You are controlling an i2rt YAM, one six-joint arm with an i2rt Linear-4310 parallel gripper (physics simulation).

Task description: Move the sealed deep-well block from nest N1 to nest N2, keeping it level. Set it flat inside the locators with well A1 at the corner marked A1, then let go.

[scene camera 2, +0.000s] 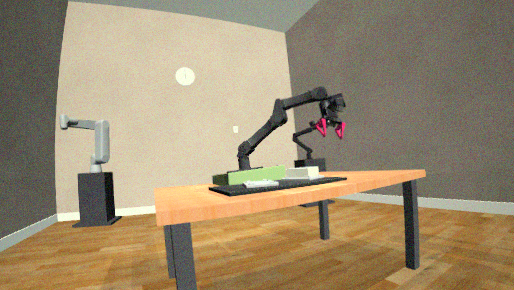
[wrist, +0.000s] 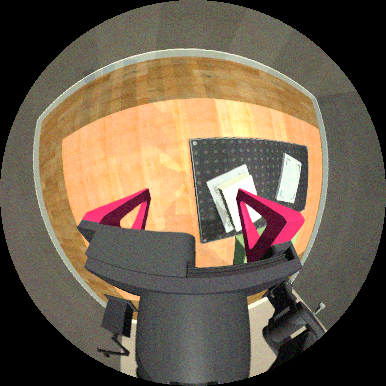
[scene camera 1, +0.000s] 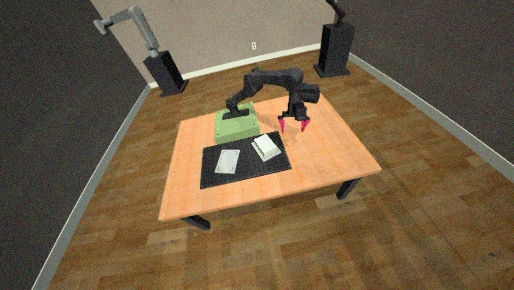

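Pixels of known places: gripper, fingertip midpoint: [scene camera 2: 333, 137] [wrist: 193, 192] [scene camera 1: 292, 132]; arm's base at its link origin: [scene camera 2: 245, 170] [scene camera 1: 235, 114].
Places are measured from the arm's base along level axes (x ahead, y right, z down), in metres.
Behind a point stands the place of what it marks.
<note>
The sealed deep-well block [scene camera 1: 267, 143] @[x 0.307, y -0.214, z 0.001 m] [scene camera 2: 309, 172] @[x 0.371, y -0.198, z 0.022 m] [wrist: 231, 194] @[x 0.327, y -0.239, z 0.001 m], a whitish box, sits on a light nest plate [scene camera 1: 272, 157] [wrist: 217, 185] at the right part of the black board. The other nest [scene camera 1: 227, 161] @[x 0.378, y 0.035, z 0.042 m] [scene camera 2: 260, 184] @[x 0.450, y 0.054, z 0.044 m] [wrist: 289, 179] @[x 0.370, y 0.026, z 0.042 m], a flat light plate with small corner locators, holds nothing. The labels N1, N2 and A1 are too small to read. My gripper [scene camera 1: 293, 127] @[x 0.362, y -0.348, z -0.128 m] [scene camera 2: 332, 133] @[x 0.362, y -0.348, z -0.128 m] [wrist: 193, 192] @[x 0.362, y -0.348, z -0.128 m] is open and empty. It hangs above the table, to the right of the block in the first scene view, its pink fingers pointing down.
The black perforated board [scene camera 1: 210, 172] @[x 0.436, y 0.136, z 0.054 m] [scene camera 2: 230, 191] @[x 0.494, y 0.174, z 0.054 m] [wrist: 197, 155] @[x 0.412, y -0.312, z 0.054 m] lies on the wooden table [scene camera 1: 330, 150] @[x 0.357, y -0.576, z 0.067 m] [scene camera 2: 185, 202] @[x 0.569, y 0.323, z 0.067 m]. A green base block [scene camera 1: 239, 131] @[x 0.187, y -0.040, z -0.008 m] [scene camera 2: 257, 174] @[x 0.191, y -0.014, z 0.018 m] under my arm stands behind it. Two other arms stand on dark pedestals [scene camera 1: 166, 72] [scene camera 1: 335, 50] beyond the table.
</note>
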